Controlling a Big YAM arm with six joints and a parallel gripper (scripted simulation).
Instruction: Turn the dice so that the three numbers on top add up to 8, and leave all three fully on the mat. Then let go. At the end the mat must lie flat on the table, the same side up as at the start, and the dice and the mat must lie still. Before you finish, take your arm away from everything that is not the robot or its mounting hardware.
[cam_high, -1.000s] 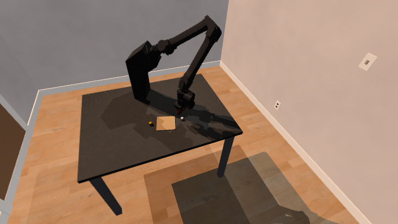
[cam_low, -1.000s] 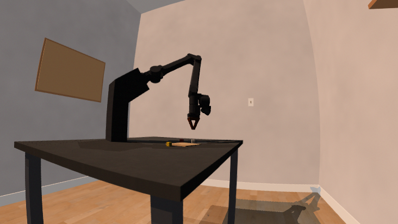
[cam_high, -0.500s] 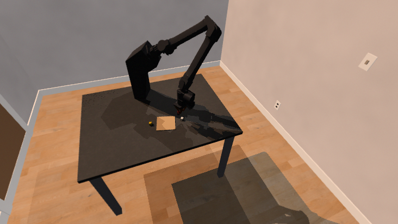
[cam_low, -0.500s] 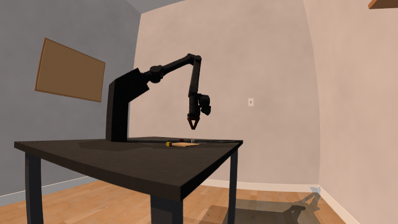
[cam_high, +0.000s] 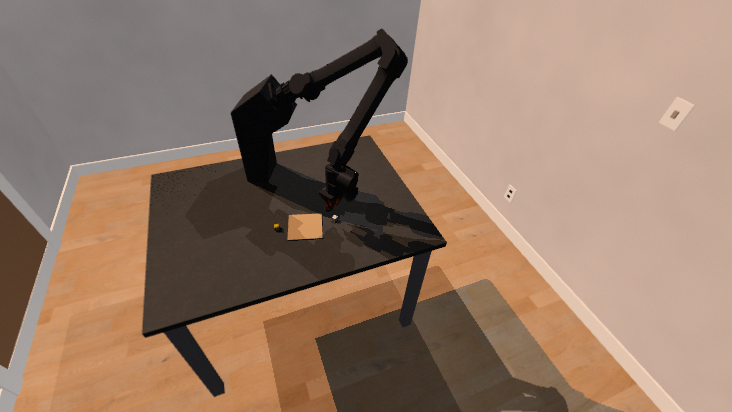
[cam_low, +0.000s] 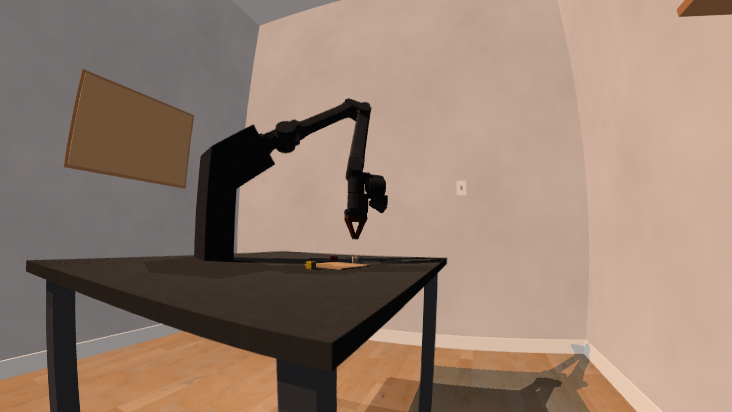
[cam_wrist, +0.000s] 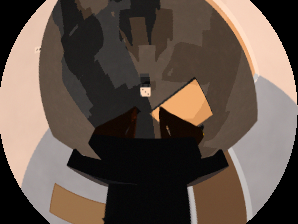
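My hand is 80 mm above the white die. Round my hand: yellow die: 240 mm to the right, 80 mm below; then tan mat: 10 mm ahead, 120 mm to the right, 90 mm below; then red die: 80 mm behind, 10 mm to the right, 80 mm below.
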